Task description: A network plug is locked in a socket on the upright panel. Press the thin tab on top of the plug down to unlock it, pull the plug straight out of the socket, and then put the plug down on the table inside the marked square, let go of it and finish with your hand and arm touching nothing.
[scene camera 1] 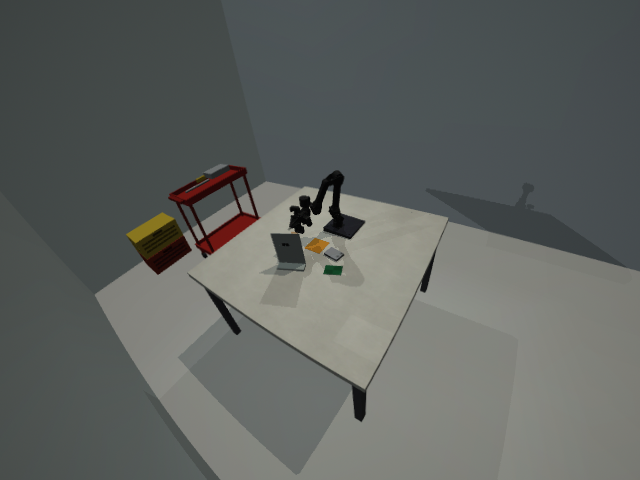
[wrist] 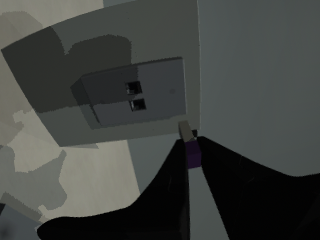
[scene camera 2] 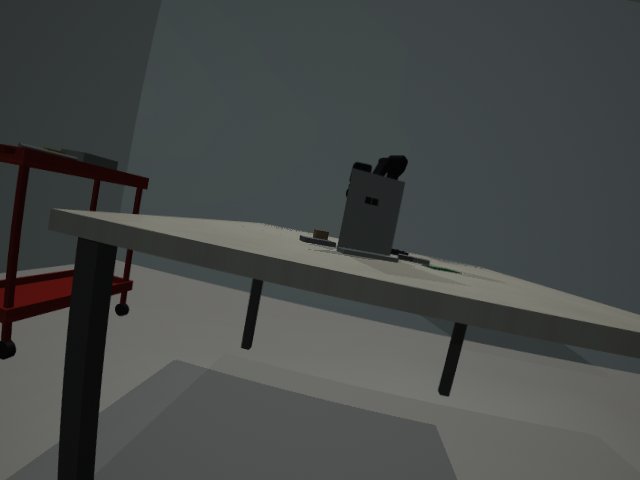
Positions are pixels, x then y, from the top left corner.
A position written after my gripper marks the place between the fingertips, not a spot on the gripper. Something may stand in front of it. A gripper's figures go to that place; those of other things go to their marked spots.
Scene:
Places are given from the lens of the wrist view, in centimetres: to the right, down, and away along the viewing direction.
my gripper (wrist: 190, 144): 2, 2, 9
grey upright panel (wrist: 93, 78): -7, -4, 15

